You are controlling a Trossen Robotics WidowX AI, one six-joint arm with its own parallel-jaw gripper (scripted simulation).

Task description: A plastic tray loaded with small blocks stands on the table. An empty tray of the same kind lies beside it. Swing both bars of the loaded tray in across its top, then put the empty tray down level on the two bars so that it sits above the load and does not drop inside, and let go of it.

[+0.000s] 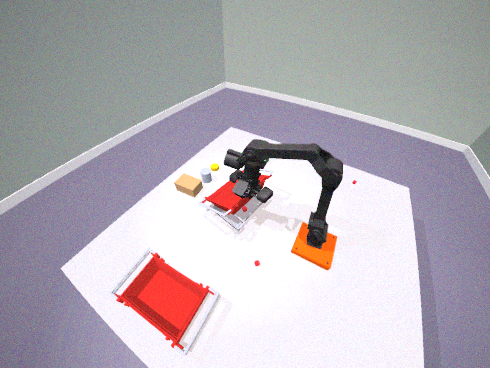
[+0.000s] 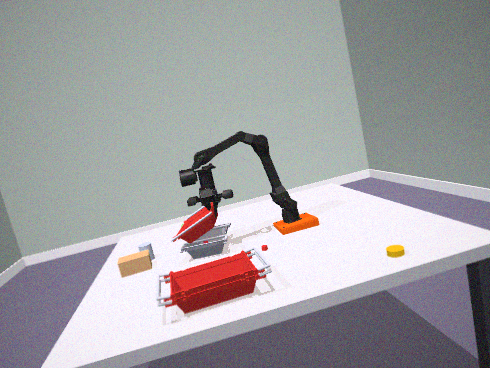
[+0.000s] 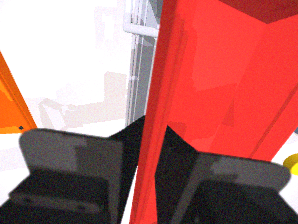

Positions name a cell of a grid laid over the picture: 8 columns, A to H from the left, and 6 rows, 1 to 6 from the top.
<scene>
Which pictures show the red tray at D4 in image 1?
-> Image 1, image 2 and image 3: all of them.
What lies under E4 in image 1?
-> My gripper.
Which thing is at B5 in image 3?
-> My gripper.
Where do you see a red tray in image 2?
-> D4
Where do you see a red tray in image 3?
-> At F3
</scene>
